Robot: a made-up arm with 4 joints.
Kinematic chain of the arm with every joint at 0, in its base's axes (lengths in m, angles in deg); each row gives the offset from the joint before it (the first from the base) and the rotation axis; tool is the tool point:
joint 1: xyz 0 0 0.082 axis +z
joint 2: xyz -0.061 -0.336 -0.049 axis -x
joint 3: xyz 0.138 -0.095 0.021 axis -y
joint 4: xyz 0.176 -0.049 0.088 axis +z
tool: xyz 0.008 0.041 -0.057
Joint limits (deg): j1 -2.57..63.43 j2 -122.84..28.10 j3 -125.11..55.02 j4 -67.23..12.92
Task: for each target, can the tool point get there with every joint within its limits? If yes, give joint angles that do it. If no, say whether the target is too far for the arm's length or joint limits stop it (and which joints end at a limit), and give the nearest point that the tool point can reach.
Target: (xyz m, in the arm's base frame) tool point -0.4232 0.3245 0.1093
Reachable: no: joint limits stop it (at a limit: joint 1, joint 2, joint 3, joint 4) | nearest point -0.0276 -0.1150 0.0137 | short by 0.599 m
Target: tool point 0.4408 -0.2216 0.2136
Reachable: yes | joints 36.70 3.68 38.15 -37.76
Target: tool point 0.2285 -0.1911 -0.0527
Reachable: yes | joints 5.81 -98.37 -54.44 2.92
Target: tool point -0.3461 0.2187 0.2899
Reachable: no: joint limits stop it (at a limit: joint 1, joint 2, joint 3, joint 4) | nearest point -0.0276 -0.1150 0.0137 | short by 0.538 m
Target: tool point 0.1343 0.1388 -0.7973
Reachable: no: too far | nearest point 0.2814 -0.0195 -0.1928 | short by 0.642 m
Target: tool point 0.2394 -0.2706 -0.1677
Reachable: yes | joints 15.73 -36.73 -75.67 -27.85
